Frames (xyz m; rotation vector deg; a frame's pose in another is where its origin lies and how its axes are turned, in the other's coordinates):
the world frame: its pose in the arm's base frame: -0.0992 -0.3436 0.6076 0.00 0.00 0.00
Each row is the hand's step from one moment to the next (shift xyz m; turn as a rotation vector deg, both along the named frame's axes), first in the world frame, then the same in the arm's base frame.
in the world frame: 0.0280 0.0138 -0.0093 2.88 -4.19 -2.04
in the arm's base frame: 0.0280 0.0138 -0.0093 2.88 -4.19 -2.04
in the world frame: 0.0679 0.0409 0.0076 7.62 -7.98 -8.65
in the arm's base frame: 0.0679 0.0409 0.0076 7.62 -7.98 -8.65
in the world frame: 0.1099 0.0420 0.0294 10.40 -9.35 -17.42
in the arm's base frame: 0.1099 0.0420 0.0294 10.40 -9.35 -17.42
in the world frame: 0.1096 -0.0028 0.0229 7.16 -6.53 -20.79
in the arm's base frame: 0.1096 -0.0028 0.0229 7.16 -6.53 -20.79
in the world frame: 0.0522 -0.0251 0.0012 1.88 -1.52 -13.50
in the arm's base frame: 0.0522 -0.0251 0.0012 1.88 -1.52 -13.50
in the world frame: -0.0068 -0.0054 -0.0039 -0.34 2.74 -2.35
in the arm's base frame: -0.0068 -0.0054 -0.0039 -0.34 2.74 -2.35
